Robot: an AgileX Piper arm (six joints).
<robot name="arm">
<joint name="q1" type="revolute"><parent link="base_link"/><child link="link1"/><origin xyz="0 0 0.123" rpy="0 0 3.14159"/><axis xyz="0 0 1"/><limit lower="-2.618" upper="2.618"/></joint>
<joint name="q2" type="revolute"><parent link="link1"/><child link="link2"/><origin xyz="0 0 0" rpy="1.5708 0 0"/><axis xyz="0 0 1"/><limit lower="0" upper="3.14"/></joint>
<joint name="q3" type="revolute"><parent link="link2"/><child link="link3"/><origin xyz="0.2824 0.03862 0" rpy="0 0 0"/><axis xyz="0 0 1"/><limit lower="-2.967" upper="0"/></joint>
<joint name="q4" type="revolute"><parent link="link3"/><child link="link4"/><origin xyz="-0.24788 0.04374 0" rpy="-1.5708 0 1.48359"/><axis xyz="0 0 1"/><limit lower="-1.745" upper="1.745"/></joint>
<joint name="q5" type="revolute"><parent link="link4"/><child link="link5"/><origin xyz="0 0 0" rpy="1.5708 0 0"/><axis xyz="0 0 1"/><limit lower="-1.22" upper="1.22"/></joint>
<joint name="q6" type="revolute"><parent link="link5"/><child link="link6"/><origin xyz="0 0.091 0" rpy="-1.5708 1.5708 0"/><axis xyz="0 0 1"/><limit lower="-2.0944" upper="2.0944"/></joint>
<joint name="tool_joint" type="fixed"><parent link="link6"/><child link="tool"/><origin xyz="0 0 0" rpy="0 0 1.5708"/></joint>
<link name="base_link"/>
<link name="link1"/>
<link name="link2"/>
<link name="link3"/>
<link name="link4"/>
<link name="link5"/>
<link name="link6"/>
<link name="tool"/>
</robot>
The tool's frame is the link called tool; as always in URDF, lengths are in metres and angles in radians.
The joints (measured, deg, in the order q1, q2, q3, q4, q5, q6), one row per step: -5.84 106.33 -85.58 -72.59 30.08 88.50; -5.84 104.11 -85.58 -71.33 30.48 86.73; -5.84 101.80 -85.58 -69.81 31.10 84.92; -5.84 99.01 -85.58 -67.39 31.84 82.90; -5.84 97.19 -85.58 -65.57 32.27 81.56; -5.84 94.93 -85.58 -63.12 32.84 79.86; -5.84 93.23 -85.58 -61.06 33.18 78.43; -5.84 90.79 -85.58 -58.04 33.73 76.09; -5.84 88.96 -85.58 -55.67 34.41 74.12; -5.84 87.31 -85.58 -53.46 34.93 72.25; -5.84 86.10 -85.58 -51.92 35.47 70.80; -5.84 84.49 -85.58 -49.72 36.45 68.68; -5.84 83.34 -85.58 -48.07 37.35 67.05; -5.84 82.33 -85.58 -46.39 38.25 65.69; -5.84 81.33 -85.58 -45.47 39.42 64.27; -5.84 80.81 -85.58 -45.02 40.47 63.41; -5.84 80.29 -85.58 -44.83 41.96 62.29; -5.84 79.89 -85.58 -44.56 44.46 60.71
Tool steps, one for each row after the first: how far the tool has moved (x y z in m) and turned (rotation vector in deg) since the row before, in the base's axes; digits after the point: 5 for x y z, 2 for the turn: -0.00781 0.00059 0.01573 -0.41 -1.21 -0.03; -0.00895 0.00053 0.01577 -0.22 -1.21 -0.26; -0.01162 0.00099 0.01803 0.48 -1.59 -0.42; -0.00795 0.00090 0.01124 0.56 -1.06 -0.20; -0.01033 0.00128 0.01339 0.88 -1.28 -0.21; -0.00796 0.00125 0.00966 0.77 -0.94 0.01; -0.01188 0.00193 0.01333 0.96 -1.15 0.15; -0.00945 0.00137 0.00937 0.68 -0.61 0.04; -0.00861 0.00149 0.00819 0.61 -0.55 0.22; -0.00658 0.00097 0.00576 0.33 -0.25 0.10; -0.00912 0.00125 0.00708 0.47 -0.07 0.07; -0.00677 0.00087 0.00463 0.36 0.14 0.01; -0.00606 0.00090 0.00366 0.63 0.15 -0.01; -0.00643 0.00025 0.00374 -0.10 0.47 -0.25; -0.00379 -0.00020 0.00146 -0.08 0.62 -0.39; -0.00429 -0.00068 0.00116 -0.44 1.11 -0.64; -0.00466 -0.00136 -0.00059 -0.47 2.20 -1.13
